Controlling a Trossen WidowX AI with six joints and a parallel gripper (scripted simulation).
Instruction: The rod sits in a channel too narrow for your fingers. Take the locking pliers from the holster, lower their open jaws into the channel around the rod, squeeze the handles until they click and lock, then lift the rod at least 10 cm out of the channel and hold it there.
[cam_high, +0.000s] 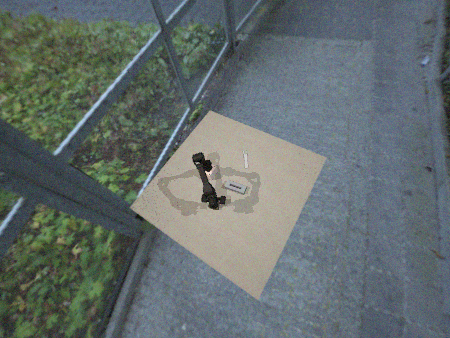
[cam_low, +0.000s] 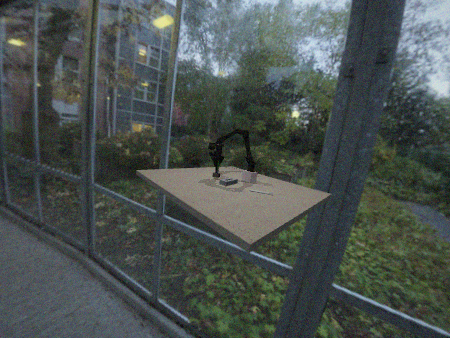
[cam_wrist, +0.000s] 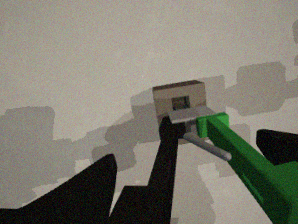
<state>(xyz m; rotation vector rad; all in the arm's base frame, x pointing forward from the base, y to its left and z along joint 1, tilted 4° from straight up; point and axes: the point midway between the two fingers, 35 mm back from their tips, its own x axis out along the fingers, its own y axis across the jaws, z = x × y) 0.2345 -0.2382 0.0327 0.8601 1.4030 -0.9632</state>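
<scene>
Now: gripper tip 10 mm past the dark holster and 90 mm above it. The rest, counted from my gripper tip: grey block (50 mm ahead, 230 mm to the left, 80 mm below); then white bar (20 mm behind, 540 mm to the left, 100 mm below); then dark rod (50 mm ahead, 230 mm to the left, 90 mm below).
</scene>
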